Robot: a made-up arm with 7 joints.
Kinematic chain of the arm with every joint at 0, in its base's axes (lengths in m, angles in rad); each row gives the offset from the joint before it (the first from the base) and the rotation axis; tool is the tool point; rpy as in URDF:
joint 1: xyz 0 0 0.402 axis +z
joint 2: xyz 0 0 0 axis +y
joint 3: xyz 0 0 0.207 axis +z
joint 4: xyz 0.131 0 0 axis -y
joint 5: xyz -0.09 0 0.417 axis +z
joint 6: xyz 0 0 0 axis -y
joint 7: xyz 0.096 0 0 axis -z
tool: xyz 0 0 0 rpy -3.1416 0 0
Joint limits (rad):
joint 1: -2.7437..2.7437
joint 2: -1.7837..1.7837
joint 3: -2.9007..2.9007
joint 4: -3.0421..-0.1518
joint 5: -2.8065..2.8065
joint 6: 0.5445..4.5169
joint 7: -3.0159..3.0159
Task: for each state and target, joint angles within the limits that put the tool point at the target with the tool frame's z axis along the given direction. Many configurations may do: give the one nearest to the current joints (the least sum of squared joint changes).
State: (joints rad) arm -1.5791 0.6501 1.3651 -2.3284 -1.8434 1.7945 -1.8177
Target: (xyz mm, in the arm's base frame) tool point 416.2 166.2 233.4 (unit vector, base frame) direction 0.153 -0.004 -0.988
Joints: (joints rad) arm -1.4632 1.0619 1.2372 -2.6401 -1.7663 2.2305 -1.8177
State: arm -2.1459 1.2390 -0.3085 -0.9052 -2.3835 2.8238 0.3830
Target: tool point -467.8 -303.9 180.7 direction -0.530 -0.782 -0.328
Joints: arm -2.7437 1.7821 0.1594 -0.1534 -1.7804 3.6598 0.3830
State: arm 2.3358 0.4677 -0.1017 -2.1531 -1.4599 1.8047 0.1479
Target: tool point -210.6 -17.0 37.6 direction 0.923 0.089 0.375
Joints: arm 2.2712 0.4899 0.5818 -2.8595 -0.3085 1.2180 0.1479
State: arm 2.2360 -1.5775 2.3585 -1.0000 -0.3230 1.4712 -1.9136
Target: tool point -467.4 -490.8 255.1 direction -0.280 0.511 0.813
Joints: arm 2.0489 -1.7289 1.7451 -1.6741 -0.7796 1.5339 -1.9136
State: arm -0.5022 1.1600 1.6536 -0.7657 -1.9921 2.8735 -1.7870
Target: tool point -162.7 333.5 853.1 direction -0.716 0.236 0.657
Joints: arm 0.6750 1.1939 2.2424 -1.5880 -2.1178 3.3824 -1.7870
